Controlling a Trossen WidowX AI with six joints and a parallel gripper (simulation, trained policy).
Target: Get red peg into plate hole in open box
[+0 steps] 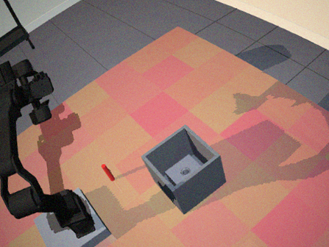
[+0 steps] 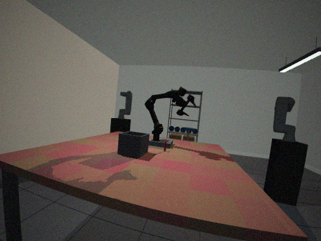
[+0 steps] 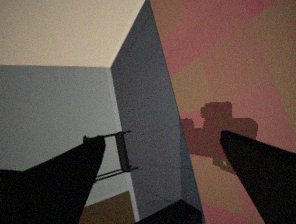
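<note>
My gripper tip is 300 mm above the red peg, 170 mm to the left of it and 50 mm short of it. The rest, counted from my gripper tip: plate: 330 mm to the right, 290 mm below, 260 mm ahead.
</note>
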